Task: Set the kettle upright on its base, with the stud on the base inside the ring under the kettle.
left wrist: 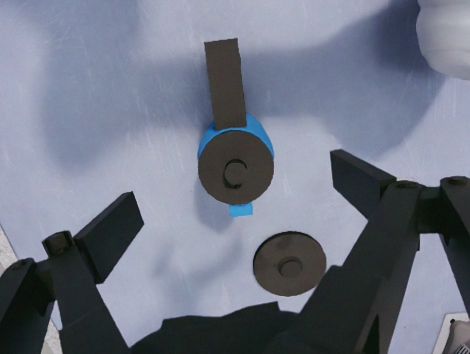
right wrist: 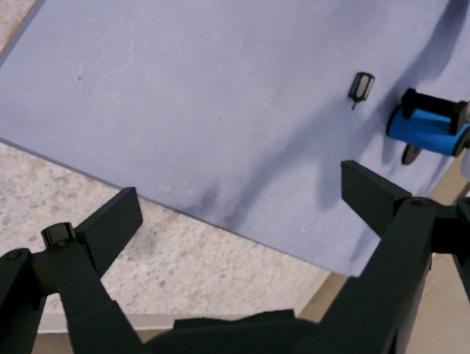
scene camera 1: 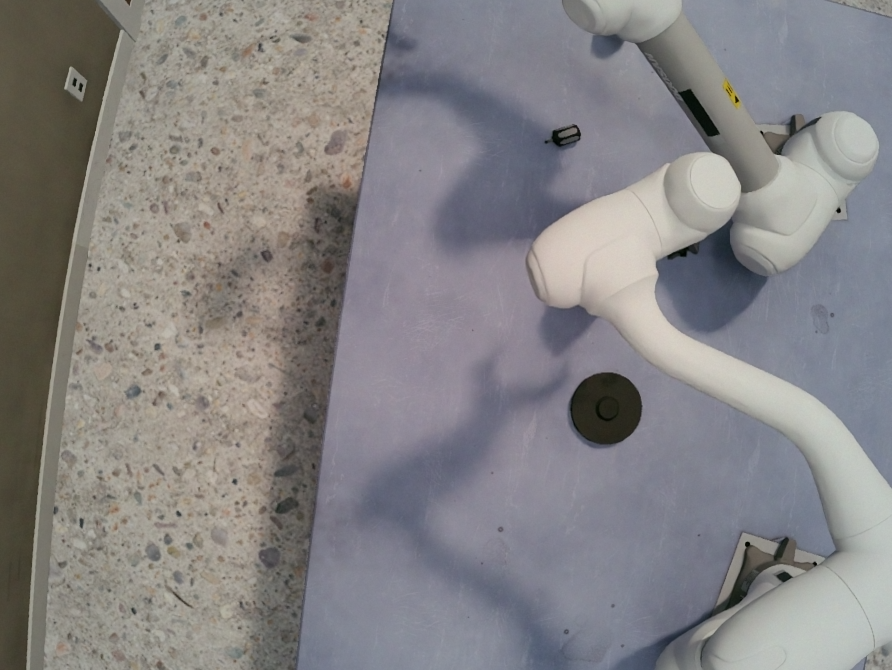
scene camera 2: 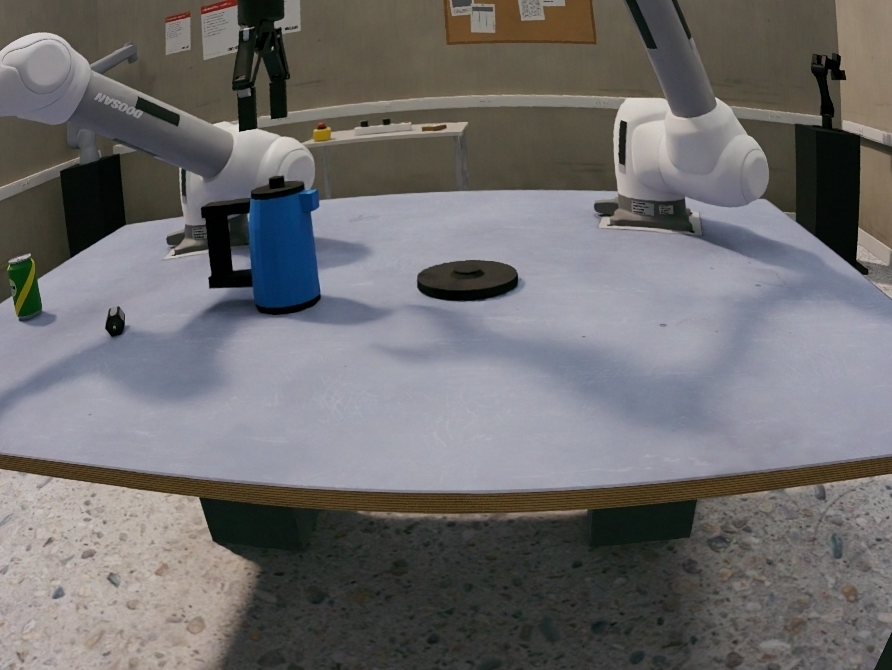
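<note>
The blue kettle (scene camera 2: pixel 284 248) (left wrist: pixel 212 170) (right wrist: pixel 427 131) stands upright on the table, beside its base, with its black handle pointing away from the base. The arm hides it in scene camera 1. The ring under it is hidden. The round black base (scene camera 1: pixel 591 426) (scene camera 2: pixel 436 281) (left wrist: pixel 270 276) lies flat, with its stud (scene camera 1: pixel 607 408) (scene camera 2: pixel 467 271) (left wrist: pixel 291 268) facing up. My left gripper (scene camera 2: pixel 263 113) (left wrist: pixel 232 189) is open and empty, high above the kettle, fingers down, one on each side of it in the left wrist view. My right gripper (right wrist: pixel 238 192) is open and empty, away from the kettle.
A small black object (scene camera 1: pixel 567 135) (scene camera 2: pixel 115 321) (right wrist: pixel 362 86) lies on the table near the kettle's handle side. A green and yellow can (scene camera 2: pixel 25 288) stands at the left in scene camera 2. The right arm's white joint (left wrist: pixel 447 37) shows beyond the kettle.
</note>
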